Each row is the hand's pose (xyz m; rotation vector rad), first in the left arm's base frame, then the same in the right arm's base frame.
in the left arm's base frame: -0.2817 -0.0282 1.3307 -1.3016 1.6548 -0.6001
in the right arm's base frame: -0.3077 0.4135 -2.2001 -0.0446 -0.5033 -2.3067
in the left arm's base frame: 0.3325 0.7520 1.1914 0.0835 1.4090 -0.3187
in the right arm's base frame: 0.1435 1.1092 -1.6364 -0.1857 -1.1371 -1.0176
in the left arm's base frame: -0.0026 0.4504 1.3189 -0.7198 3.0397 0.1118
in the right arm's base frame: -0.0081 0.8205 -1.9728 0.2329 0.7154 -1.4032
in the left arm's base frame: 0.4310 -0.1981 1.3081 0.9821 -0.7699 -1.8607
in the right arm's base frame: -0.7531 0.7771 -1.7454 -1.3384 2.5533 -0.5118
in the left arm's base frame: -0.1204 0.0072 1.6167 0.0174 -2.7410 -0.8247
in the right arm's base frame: -0.4184 0.7029 -2.3145 0.0514 1.0836 -0.7244
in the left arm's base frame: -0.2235 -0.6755 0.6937 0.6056 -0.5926 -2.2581
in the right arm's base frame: -0.7326 -0.2393 -1.7295 -1.6200 2.3017 0.0354
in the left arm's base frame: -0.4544 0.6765 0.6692 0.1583 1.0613 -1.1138
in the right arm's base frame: 0.5459 0.2578 -1.7407 0.4786 -1.6886 -1.0721
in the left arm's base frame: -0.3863 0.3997 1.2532 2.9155 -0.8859 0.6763
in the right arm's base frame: 0.1280 0.5096 -2.1700 0.0350 -0.4834 2.5989
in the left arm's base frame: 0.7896 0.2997 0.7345 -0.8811 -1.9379 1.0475
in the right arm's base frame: -0.3278 0.9148 -1.0344 1.7610 0.5874 -0.2365
